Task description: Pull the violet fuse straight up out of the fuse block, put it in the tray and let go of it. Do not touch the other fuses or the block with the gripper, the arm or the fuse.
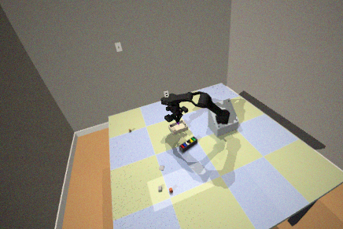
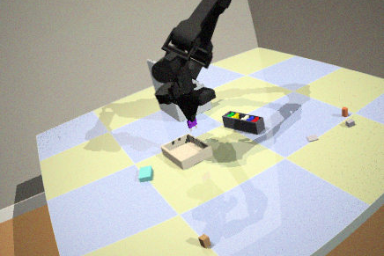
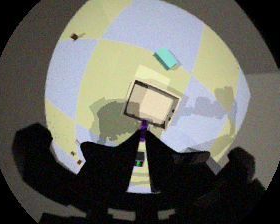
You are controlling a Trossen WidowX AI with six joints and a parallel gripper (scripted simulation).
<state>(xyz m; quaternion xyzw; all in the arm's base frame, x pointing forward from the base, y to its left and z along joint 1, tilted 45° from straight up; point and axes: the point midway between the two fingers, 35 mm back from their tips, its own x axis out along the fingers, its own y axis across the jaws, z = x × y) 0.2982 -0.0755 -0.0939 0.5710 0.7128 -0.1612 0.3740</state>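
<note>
The beige tray lies 10 cm below my gripper tip, 4 cm to the right of it and 1 cm behind it. Round my gripper tip: violet fuse: 1 cm below; then flat grey chip: 28 cm to the left, 21 cm ahead, 10 cm below; then teal block: 18 cm to the right, 9 cm below, 2 cm ahead.
</note>
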